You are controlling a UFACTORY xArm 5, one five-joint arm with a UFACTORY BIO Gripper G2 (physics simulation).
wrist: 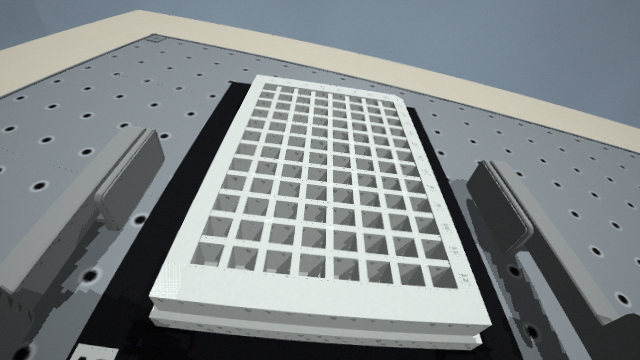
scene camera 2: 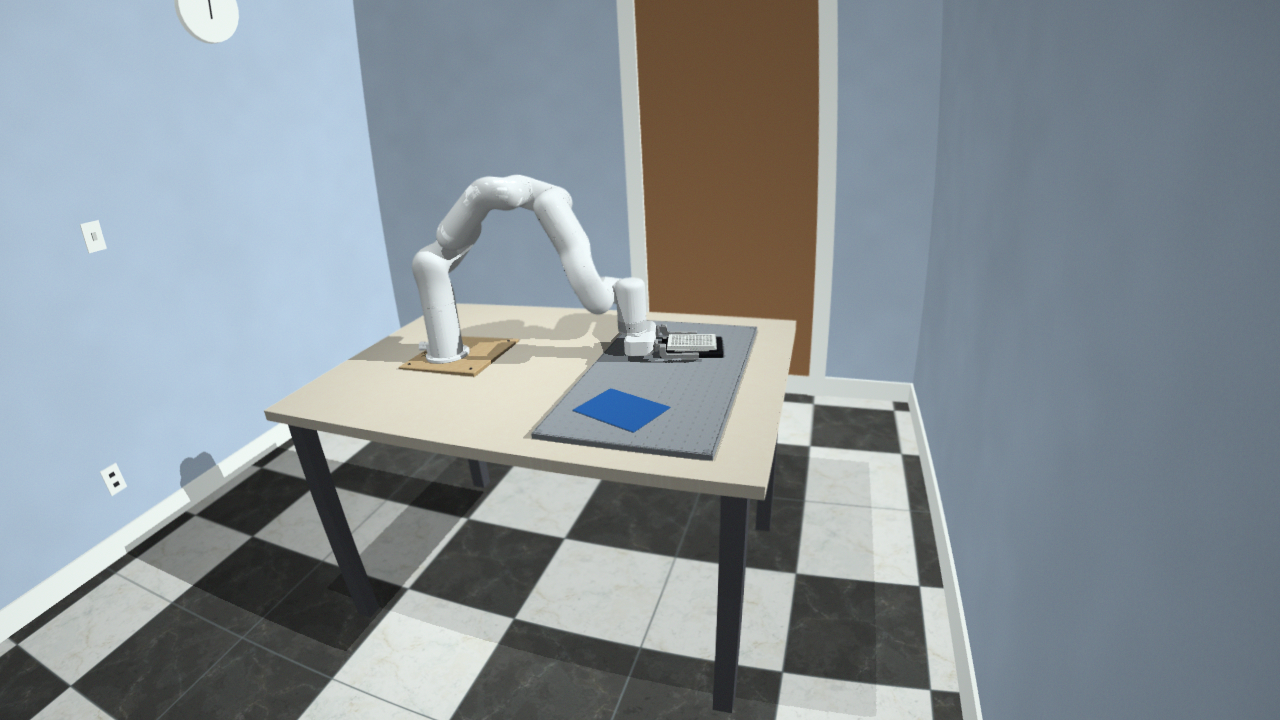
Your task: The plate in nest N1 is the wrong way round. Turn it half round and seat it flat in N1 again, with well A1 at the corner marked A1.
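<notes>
The white plate [scene camera 2: 691, 340] [wrist: 320, 192] lies within the outline of the black nest [scene camera 2: 718, 350] [wrist: 212, 135]. In the wrist view its long side runs away from me, with the number 12 near the lower right and a cut corner at the far right. A white label [wrist: 95, 353] on the nest shows partly at the bottom left edge. Whether the plate is seated fully flat is hard to tell. My gripper [scene camera 2: 683, 345] [wrist: 316, 194] is open, with one finger on each side of the plate's long sides and a gap at both.
A grey perforated board [scene camera 2: 707, 394] [wrist: 120, 95] lies under the nest. A blue rectangle [scene camera 2: 621, 409] lies on the board's near part. The wooden table [scene camera 2: 429, 416] [wrist: 115, 30] extends beyond the board's edges. The arm's base stands on a wooden plate [scene camera 2: 487, 355] at the left.
</notes>
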